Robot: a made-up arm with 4 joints.
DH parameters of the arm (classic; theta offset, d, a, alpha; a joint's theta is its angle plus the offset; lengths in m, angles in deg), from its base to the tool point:
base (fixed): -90 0.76 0.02 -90
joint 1: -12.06 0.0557 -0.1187 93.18
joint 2: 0 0.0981 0.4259 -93.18
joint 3: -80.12 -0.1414 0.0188 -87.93
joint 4: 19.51 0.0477 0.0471 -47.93
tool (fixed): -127.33 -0.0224 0 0
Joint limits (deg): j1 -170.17..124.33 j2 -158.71..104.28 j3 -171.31..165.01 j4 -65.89..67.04
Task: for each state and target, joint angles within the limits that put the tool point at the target. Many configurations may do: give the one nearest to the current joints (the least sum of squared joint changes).
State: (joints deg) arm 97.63 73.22 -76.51 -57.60
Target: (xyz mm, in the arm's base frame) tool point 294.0 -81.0 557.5
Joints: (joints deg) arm 122.82 57.21 -118.68 -38.98
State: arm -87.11 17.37 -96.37 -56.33
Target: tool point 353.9 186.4 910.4
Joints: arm -88.80 57.76 -48.09 -59.24
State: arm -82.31 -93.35 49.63 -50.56
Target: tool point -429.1 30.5 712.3
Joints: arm -89.58 -68.65 64.27 -58.43
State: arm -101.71 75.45 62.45 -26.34
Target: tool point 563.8 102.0 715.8
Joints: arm -79.73 96.83 62.94 -1.97
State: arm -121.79 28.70 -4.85 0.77
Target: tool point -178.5 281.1 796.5
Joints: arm -127.45 -13.34 -44.89 -3.62
